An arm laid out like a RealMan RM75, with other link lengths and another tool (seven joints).
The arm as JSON. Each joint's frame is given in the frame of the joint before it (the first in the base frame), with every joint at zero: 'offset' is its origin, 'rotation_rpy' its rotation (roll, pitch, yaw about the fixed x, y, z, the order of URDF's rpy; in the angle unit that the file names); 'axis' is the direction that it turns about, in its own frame. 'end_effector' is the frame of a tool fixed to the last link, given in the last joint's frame.
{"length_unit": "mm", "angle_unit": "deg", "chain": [
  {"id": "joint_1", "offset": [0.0, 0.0, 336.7], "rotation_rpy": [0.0, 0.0, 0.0], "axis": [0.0, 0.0, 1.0]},
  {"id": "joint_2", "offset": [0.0, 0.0, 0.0], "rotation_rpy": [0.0, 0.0, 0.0], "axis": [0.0, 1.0, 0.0]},
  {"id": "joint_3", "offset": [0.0, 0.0, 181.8], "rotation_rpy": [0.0, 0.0, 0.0], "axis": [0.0, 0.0, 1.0]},
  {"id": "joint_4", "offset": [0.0, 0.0, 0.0], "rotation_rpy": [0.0, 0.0, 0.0], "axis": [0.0, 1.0, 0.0]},
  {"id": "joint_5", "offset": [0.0, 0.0, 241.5], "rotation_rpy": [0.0, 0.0, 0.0], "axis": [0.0, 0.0, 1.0]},
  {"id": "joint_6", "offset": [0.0, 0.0, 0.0], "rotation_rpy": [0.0, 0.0, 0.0], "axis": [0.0, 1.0, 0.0]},
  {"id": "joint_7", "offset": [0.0, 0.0, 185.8], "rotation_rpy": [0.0, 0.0, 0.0], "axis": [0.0, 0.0, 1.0]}
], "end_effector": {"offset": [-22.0, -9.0, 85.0], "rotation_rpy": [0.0, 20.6, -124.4]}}
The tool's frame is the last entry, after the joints.
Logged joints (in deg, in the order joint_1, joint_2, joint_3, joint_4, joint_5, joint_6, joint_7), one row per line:
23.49, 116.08, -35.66, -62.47, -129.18, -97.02, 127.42
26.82, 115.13, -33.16, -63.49, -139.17, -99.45, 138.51
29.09, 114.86, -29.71, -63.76, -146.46, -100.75, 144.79
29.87, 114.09, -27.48, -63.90, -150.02, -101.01, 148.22
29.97, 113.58, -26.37, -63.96, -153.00, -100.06, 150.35
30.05, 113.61, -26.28, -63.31, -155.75, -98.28, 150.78
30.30, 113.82, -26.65, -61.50, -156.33, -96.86, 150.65
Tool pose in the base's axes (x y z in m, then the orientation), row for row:
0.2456, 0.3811, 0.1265, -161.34, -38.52, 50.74
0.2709, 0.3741, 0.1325, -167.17, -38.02, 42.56
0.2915, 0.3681, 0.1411, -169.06, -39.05, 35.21
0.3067, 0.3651, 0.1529, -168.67, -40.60, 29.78
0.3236, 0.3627, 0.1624, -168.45, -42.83, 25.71
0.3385, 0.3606, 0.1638, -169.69, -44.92, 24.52
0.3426, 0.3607, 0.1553, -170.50, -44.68, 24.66
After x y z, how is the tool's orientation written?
As angles about the fixed x, y, z axes (roll, pitch, yaw), in degrees.
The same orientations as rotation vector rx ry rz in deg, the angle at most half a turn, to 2 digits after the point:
-125.93, -68.82, -35.15
-136.94, -59.54, -41.81
-142.74, -50.69, -46.78
-144.75, -44.23, -50.22
-145.50, -39.33, -54.20
-145.88, -37.44, -57.92
-146.66, -37.34, -58.04

